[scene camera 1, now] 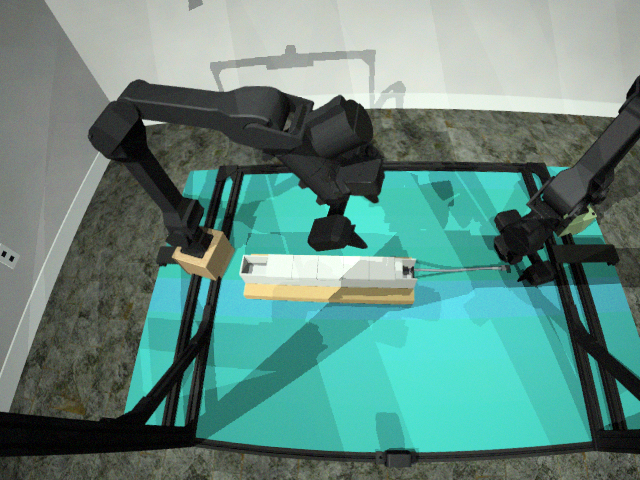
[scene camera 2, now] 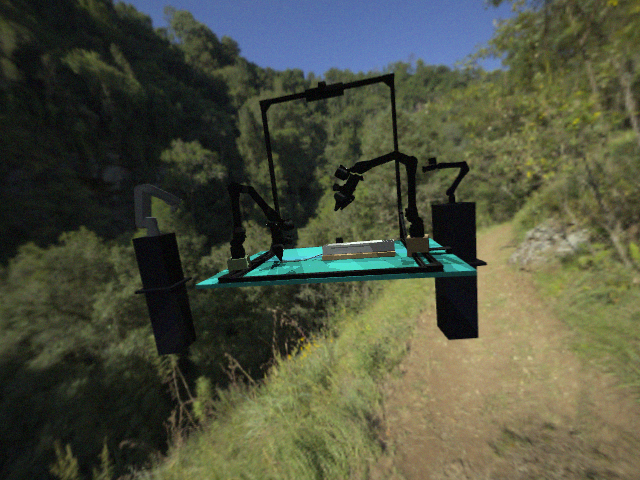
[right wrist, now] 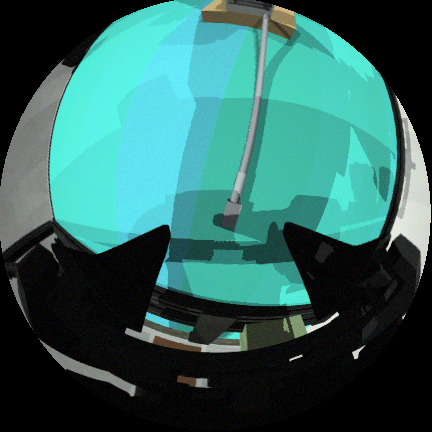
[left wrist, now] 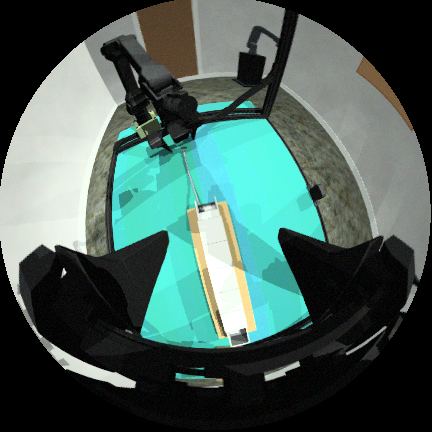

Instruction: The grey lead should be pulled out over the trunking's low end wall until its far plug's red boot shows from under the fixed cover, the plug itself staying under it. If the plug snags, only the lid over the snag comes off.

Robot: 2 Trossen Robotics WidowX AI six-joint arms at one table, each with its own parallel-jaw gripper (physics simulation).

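Frame: origin at the left arm's base, x left, y back, z up, level; millimetres.
Where they show: left gripper, fingertip midpoint: point(scene camera 1: 371, 224) point(scene camera 2: 338, 210) point(left wrist: 224, 235); right gripper, fingertip midpoint: point(scene camera 2: 281, 258) point(right wrist: 228, 229) point(left wrist: 181, 144); left arm's base, origin of the base link: point(scene camera 1: 196, 244) point(scene camera 2: 417, 236); right arm's base, origin of the base link: point(scene camera 2: 238, 257) point(left wrist: 143, 118).
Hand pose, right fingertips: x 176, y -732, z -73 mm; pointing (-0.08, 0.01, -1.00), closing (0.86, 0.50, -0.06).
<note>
Things, the pixels of their top centre, and the offset from my right fingertips. "*": a spot on its surface instead. Level surfaces: height alone.
- white trunking, middle of its top: point(scene camera 1: 326, 266) point(left wrist: 224, 282) point(scene camera 2: 357, 242) dx -142, dy +420, dz +56 mm
- wooden base, surface spot: point(scene camera 1: 289, 292) * dx -204, dy +494, dz +3 mm
- grey lead, surface spot: point(right wrist: 259, 95) point(left wrist: 187, 170) * dx -30, dy +106, dz -15 mm
- grey end block, surface spot: point(right wrist: 232, 212) * dx -1, dy +9, dz -13 mm
- teal table, its level: dz -21 mm
The white trunking point(scene camera 1: 330, 282) point(scene camera 2: 357, 250) point(left wrist: 216, 255) lies on a wooden base point(scene camera 1: 289, 292) point(left wrist: 250, 312) point(right wrist: 220, 15), with several white lids in a row on top. The grey lead point(scene camera 1: 454, 269) point(left wrist: 191, 175) point(right wrist: 259, 95) leaves its right end in scene camera 1 and runs to a grey end block point(right wrist: 232, 212) near the table. My right gripper point(scene camera 1: 513, 270) point(right wrist: 228, 229) is open, its fingertips on either side of that block in the right wrist view, not closed on it. My left gripper point(scene camera 1: 366, 221) point(left wrist: 224, 235) is open and empty, high over the trunking. No red boot shows.
A tan block point(scene camera 1: 217, 255) bears the left arm, close to the trunking's left end in scene camera 1. A pale green block point(scene camera 1: 577, 222) point(left wrist: 148, 126) is at the right arm's base. Dark frame rails edge the teal table point(scene camera 1: 465, 382).
</note>
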